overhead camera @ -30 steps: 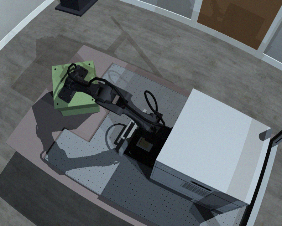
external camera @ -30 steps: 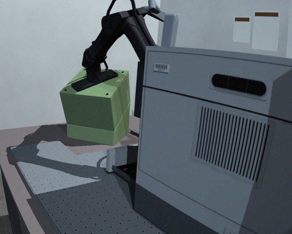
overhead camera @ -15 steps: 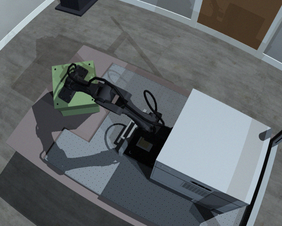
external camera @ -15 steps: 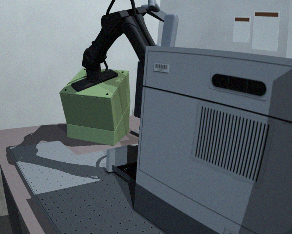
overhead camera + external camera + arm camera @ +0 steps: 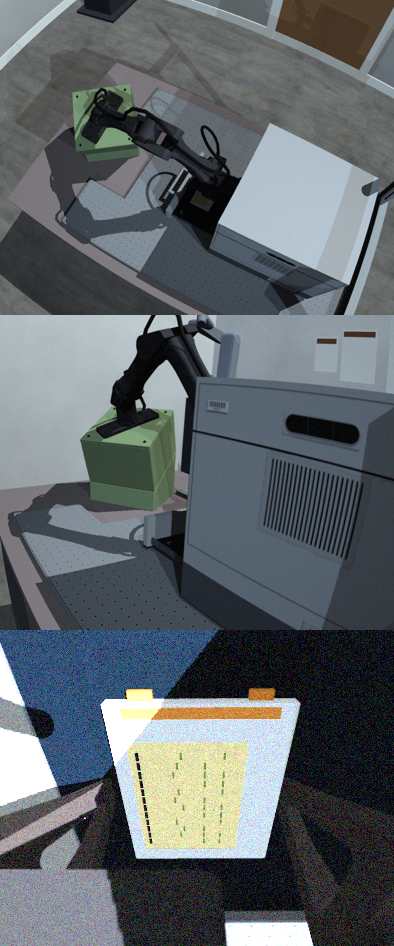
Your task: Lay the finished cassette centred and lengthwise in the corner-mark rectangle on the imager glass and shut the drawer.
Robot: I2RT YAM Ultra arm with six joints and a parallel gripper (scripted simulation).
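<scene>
The cassette FINISHED lies 10 mm below my hand. From my hand the other things lie so: imager drawer 30 mm ahead.
</scene>
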